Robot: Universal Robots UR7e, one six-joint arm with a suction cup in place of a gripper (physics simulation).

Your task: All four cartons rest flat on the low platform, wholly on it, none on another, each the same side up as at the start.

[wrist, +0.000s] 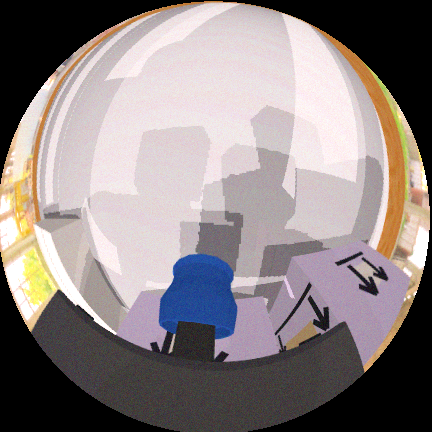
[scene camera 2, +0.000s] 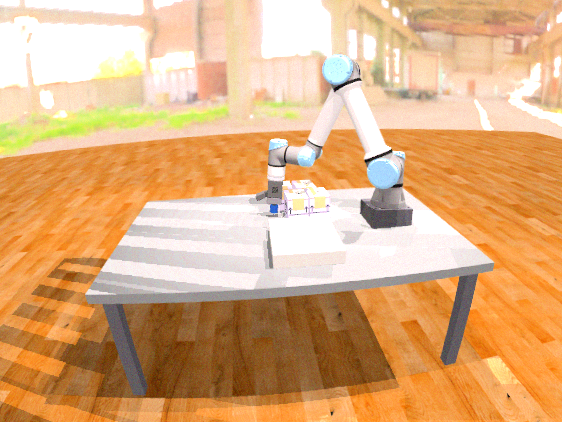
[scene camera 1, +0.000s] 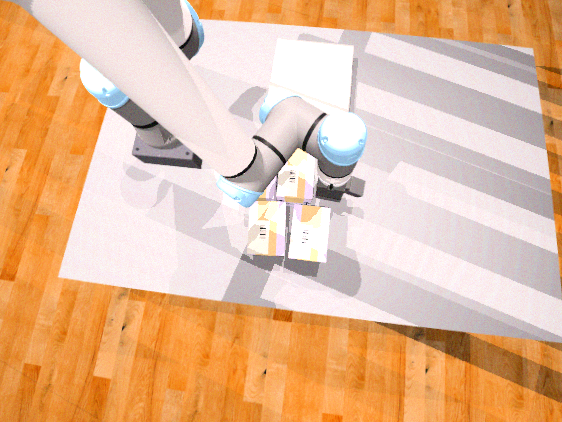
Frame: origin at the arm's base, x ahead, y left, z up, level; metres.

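Seen in the pictures: hand at its tool point: (wrist: 202,277) (scene camera 2: 273,211); arm's base at its link origin: (scene camera 2: 388,203).
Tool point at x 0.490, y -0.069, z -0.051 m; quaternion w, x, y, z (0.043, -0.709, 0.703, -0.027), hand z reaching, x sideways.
Offsets run from my tool point to a thing's middle. "*": to the spot under its first point. Level surfaces: height alone.
Four pastel cartons stand in a tight cluster on the table, off the platform. In scene camera 1 I see one carton @(dx -0.098, dy +0.000, dz +0.029 m) (scene camera 1: 297,177) at the back, two in front @(* dx -0.134, dy -0.151, dz +0.080 m) (scene camera 1: 267,227) @(* dx -0.034, dy -0.139, dz +0.080 m) (scene camera 1: 309,232), and a sliver of the fourth @(dx -0.190, dy -0.020, dz +0.029 m) (scene camera 1: 271,190) under the arm. The cluster also shows in scene camera 2 (scene camera 2: 304,197). The low white platform @(dx -0.122, dy +0.298, dz +0.002 m) (scene camera 1: 313,72) (scene camera 2: 304,243) is bare. My blue suction cup (scene camera 2: 273,208) (wrist: 197,298) hangs low beside the cluster, below the carton tops, against a lilac side face @(* dx -0.047, dy -0.041, dz +0.007 m) (wrist: 250,322). It holds nothing that I can see. A second carton @(dx -0.033, dy -0.139, dz +0.029 m) (wrist: 346,289) lies to the right in the wrist view.
The white table @(dz -0.022 m) (scene camera 1: 453,182) (scene camera 2: 190,254) carries the robot's dark base (scene camera 1: 165,154) (scene camera 2: 386,213) near the cartons. The arm's forearm and wrist (scene camera 1: 290,131) hang over the cluster and hide the cup in scene camera 1. A wooden floor surrounds the table.
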